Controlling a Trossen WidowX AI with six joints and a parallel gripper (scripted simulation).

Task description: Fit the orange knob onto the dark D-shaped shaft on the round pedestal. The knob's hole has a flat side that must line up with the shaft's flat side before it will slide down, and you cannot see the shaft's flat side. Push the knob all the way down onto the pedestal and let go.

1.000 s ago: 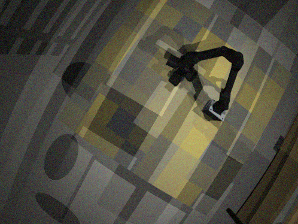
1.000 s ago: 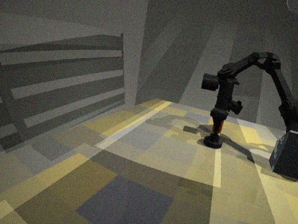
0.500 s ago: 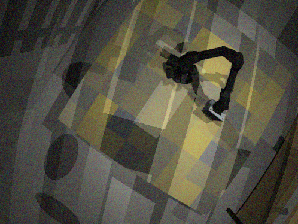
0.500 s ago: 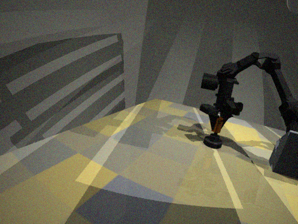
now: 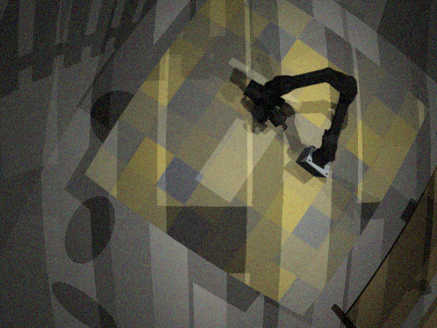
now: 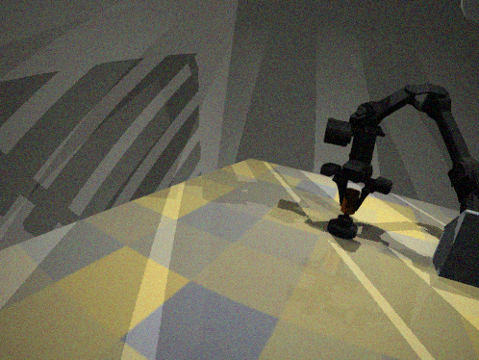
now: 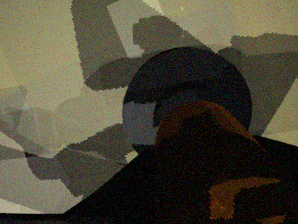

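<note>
Now: gripper tip 2 cm below the orange knob. The rest, counted from my gripper tip: round dark pedestal 4 cm below.
</note>
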